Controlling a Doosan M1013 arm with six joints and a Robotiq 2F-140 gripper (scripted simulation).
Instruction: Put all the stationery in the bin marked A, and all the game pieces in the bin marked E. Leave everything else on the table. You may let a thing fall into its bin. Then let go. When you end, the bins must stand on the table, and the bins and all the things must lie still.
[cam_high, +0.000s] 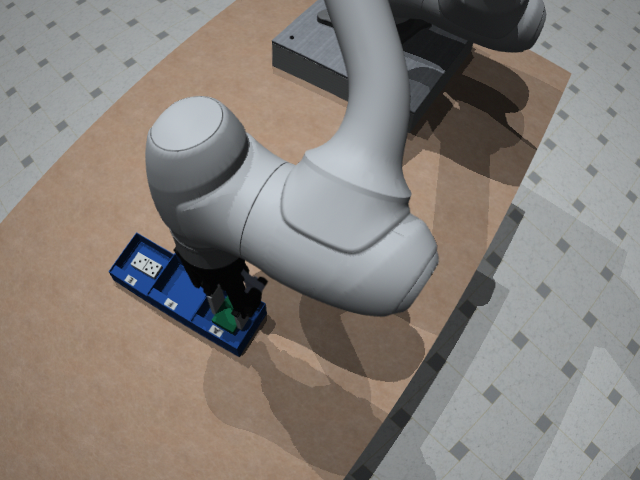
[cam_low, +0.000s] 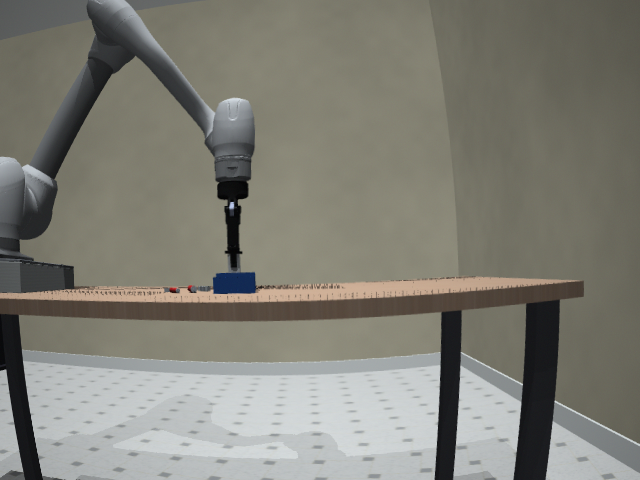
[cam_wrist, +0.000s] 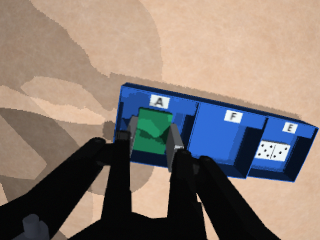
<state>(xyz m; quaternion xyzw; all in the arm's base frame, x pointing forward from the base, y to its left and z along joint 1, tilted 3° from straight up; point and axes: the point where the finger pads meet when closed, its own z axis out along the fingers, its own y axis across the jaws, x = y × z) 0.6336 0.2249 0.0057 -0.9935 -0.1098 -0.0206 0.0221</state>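
My hand is 80 mm to the left of the grey clip-like piece, 60 mm past it and 40 mm above it. Also, from my hand: green flat block 30 mm below; then blue three-compartment bin 80 mm to the right, 30 mm below, 30 mm ahead; then white domino 170 mm to the right, 40 mm below, 40 mm ahead.
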